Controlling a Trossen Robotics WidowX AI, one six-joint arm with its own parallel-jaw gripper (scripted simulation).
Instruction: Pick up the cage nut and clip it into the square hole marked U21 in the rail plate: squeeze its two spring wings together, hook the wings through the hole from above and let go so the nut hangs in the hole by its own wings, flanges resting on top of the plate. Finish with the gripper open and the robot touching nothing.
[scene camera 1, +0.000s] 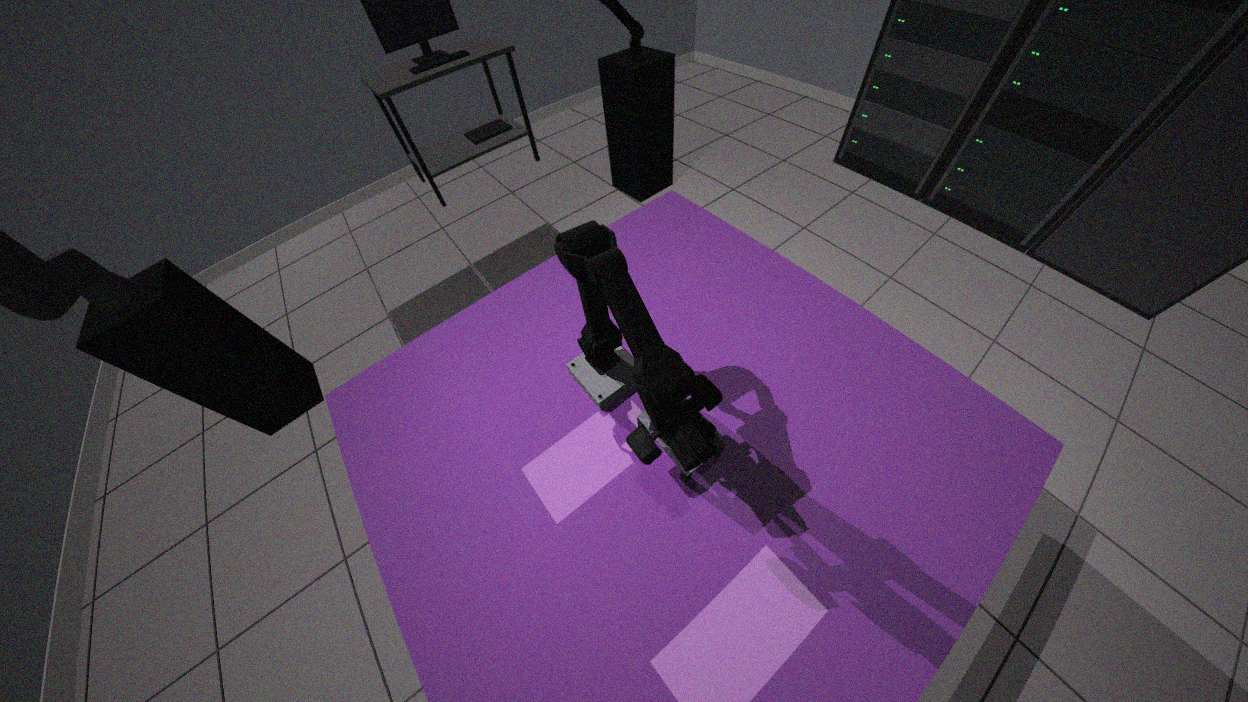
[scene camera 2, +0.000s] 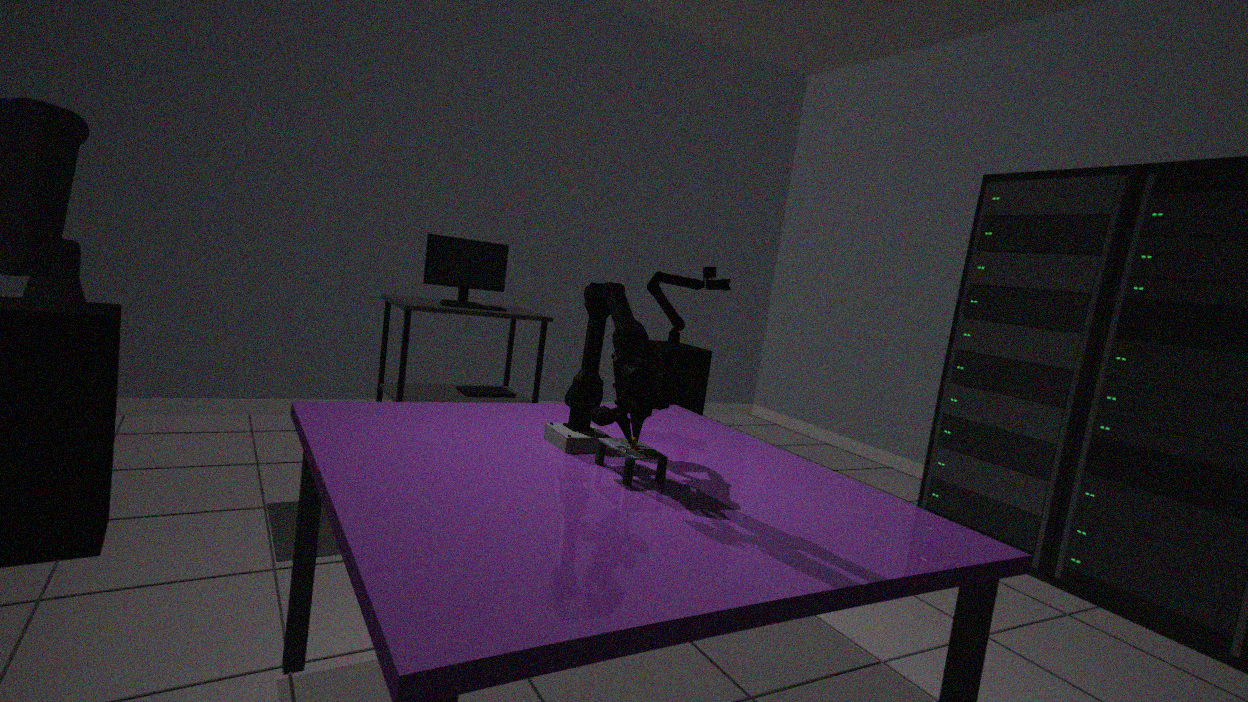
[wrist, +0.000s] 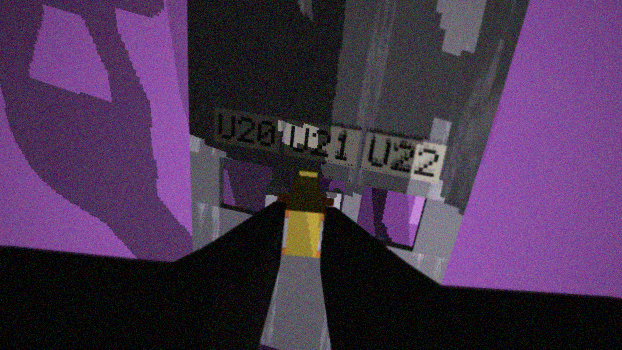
Observation:
I see my gripper, a cage nut and a label.
My gripper is seen too in scene camera 1 and in the wrist view.

